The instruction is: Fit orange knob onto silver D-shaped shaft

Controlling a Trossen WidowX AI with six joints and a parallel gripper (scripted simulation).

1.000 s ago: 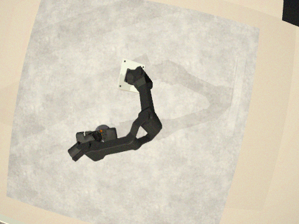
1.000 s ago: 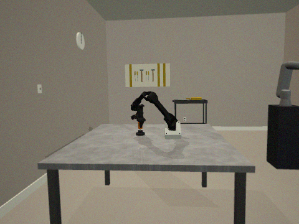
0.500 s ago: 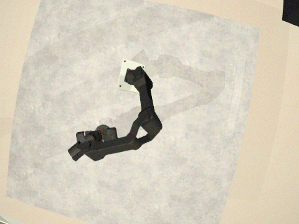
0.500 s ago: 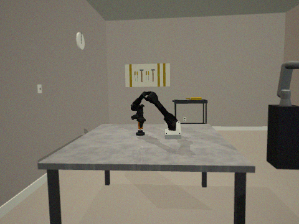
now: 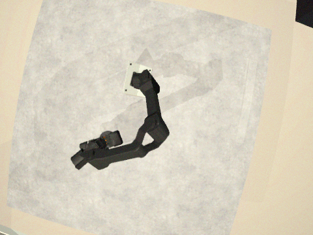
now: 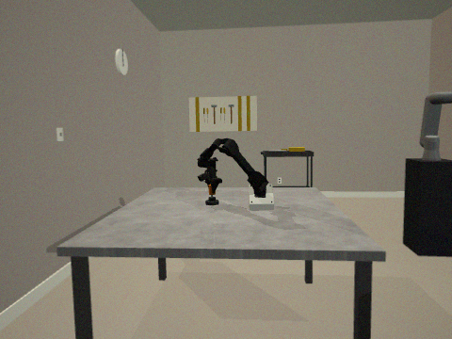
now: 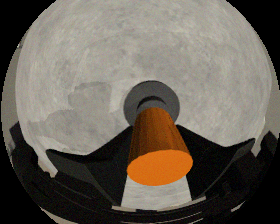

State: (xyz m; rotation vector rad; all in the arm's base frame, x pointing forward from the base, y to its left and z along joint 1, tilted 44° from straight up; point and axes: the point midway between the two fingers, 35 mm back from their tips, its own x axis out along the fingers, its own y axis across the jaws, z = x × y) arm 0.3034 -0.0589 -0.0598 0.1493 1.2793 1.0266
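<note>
Now: gripper tip 30 mm below the orange knob. Also, from my gripper tip: round dark pedestal 40 mm below.
</note>
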